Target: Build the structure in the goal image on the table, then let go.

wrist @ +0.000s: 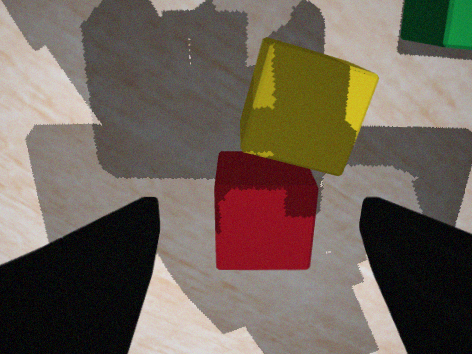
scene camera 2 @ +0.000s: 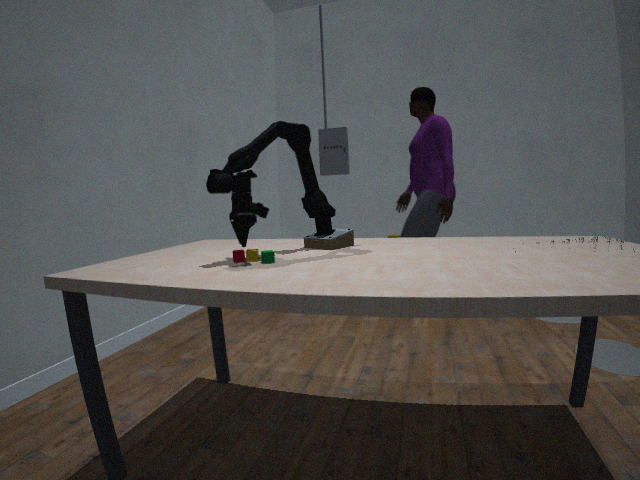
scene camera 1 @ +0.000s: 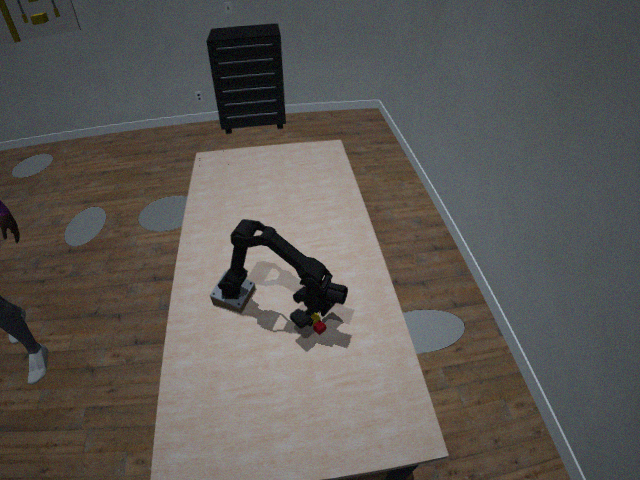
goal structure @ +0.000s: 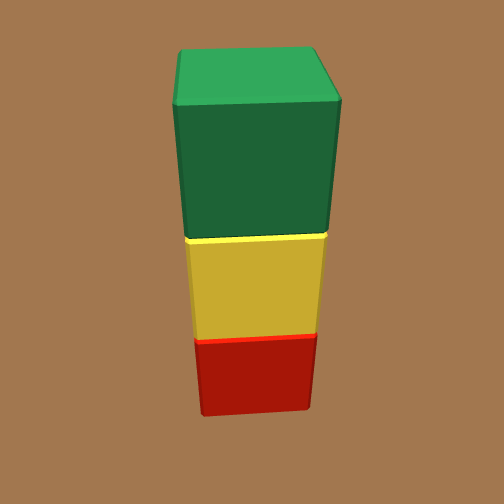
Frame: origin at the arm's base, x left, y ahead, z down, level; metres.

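Seen in the pictures: gripper, fingertip midpoint: (wrist: 261,212) (scene camera 2: 242,245) (scene camera 1: 316,320); arm's base at its link origin: (scene camera 2: 325,233) (scene camera 1: 230,291).
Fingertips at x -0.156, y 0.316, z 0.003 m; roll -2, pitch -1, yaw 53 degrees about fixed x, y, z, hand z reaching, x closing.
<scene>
Pixels of each thing's top centre, then the offset from my fingertips to it. Level surfaces: height alone.
- red cube at its top centre: (wrist: 265,231) (scene camera 2: 238,250) (scene camera 1: 319,324) dz +0.013, dx -0.010, dy +0.011 m
- yellow cube at its top centre: (wrist: 309,114) (scene camera 2: 251,249) (scene camera 1: 314,316) dz +0.013, dx +0.028, dy -0.004 m
- green cube at its top centre: (scene camera 2: 267,251) dz +0.013, dx +0.091, dy +0.016 m
- table at its surface level: dz +0.046 m
A red cube (scene camera 1: 319,327) (scene camera 2: 238,256) (wrist: 265,232) lies on the table. A yellow cube (scene camera 1: 315,317) (scene camera 2: 252,255) (wrist: 305,110) lies right beside it, turned at an angle; their near edges touch or almost touch. A green cube (scene camera 2: 267,256) (wrist: 457,22) lies apart from them on the table, past the yellow one; it is hidden behind the arm in scene camera 1. My gripper (scene camera 2: 242,244) (wrist: 261,212) points down above the red cube. It is open and empty, with the red cube showing between its fingertips in the wrist view.
The table (scene camera 1: 289,403) (scene camera 2: 413,279) carries the arm's base (scene camera 1: 232,298) (scene camera 2: 329,240). A dark drawer cabinet (scene camera 1: 248,77) stands on the floor past the table's far end. A person (scene camera 2: 433,155) stands behind the table. Arm shadows fall around the cubes.
</scene>
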